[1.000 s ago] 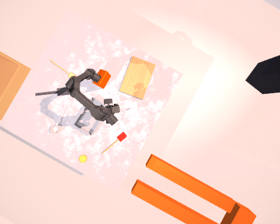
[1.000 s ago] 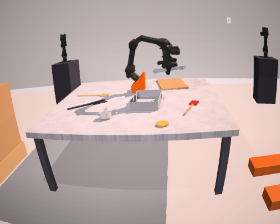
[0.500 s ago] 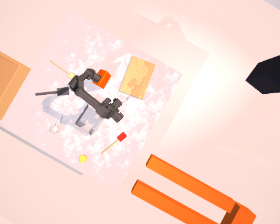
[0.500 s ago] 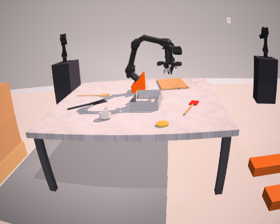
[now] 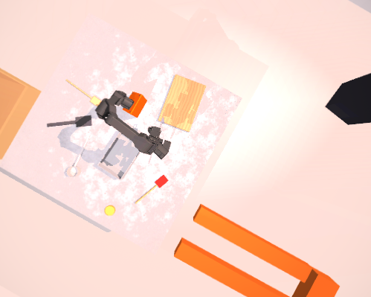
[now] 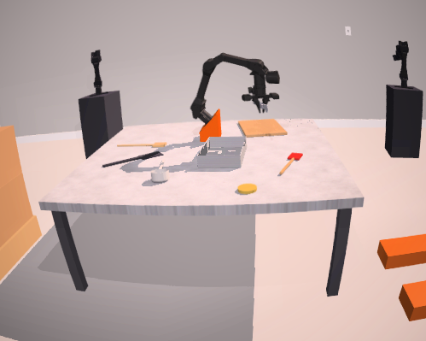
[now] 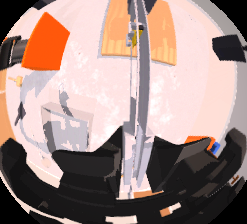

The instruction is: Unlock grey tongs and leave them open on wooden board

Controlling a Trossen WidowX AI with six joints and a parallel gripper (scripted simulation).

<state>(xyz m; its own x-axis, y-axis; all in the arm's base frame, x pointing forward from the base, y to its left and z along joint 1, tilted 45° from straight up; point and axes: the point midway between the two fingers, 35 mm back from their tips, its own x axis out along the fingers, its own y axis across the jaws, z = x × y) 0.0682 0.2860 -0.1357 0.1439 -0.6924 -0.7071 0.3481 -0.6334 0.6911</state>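
My gripper tip is now 32 cm past the wooden board, 5 cm to the left of it and 15 cm above it. Also, from my gripper tip: grey roasting tin 23 cm ahead, 16 cm to the right, 13 cm below; red spatula 29 cm ahead, 17 cm to the left, 16 cm below; black spatula 28 cm ahead, 59 cm to the right, 16 cm below.
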